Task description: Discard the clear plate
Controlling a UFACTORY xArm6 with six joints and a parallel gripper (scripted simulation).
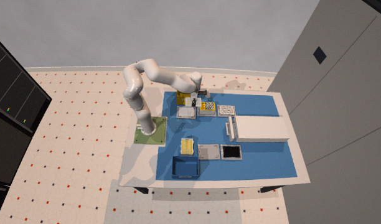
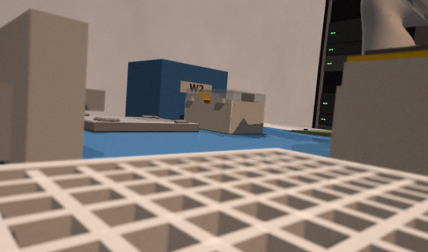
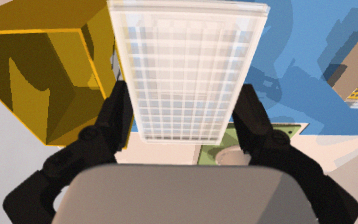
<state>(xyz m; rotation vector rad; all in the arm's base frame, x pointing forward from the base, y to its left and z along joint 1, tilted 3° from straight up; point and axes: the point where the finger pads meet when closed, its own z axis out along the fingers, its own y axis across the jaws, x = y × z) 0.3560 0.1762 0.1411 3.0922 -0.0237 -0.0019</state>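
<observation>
My gripper is now 14 cm to the right of the yellow waste bin W1, 12 cm above it and 5 cm past it. From my hand the other things lie so: white plate: 30 cm ahead, 14 cm below, 1 cm to the left; grey work nest N4: 36 cm to the right, 15 cm below, 12 cm ahead; clear plate: 1 cm below.
</observation>
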